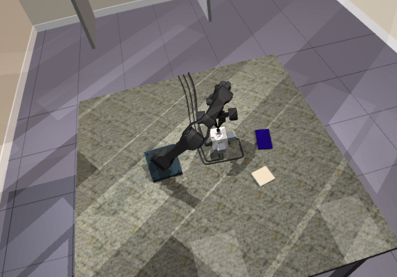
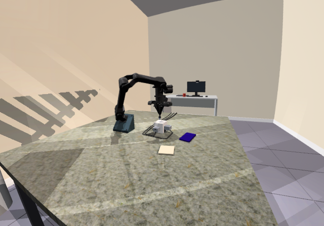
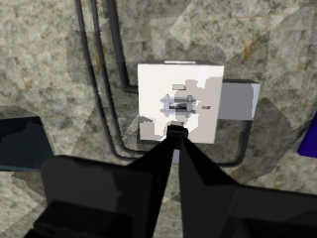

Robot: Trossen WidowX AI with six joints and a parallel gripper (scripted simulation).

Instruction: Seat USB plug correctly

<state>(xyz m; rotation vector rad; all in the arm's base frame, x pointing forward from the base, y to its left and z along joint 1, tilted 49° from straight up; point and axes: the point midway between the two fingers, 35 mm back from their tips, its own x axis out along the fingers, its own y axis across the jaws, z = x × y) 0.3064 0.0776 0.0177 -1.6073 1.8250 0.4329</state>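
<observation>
The dark USB plug is 2 cm below my gripper tip. The rest, counted from my gripper tip: dark blue flat block: 22 cm ahead, 6 cm to the right, 13 cm below; then USB socket: 1 cm to the left, 7 cm below; then beige flat block: 13 cm ahead, 26 cm to the right, 13 cm below.
</observation>
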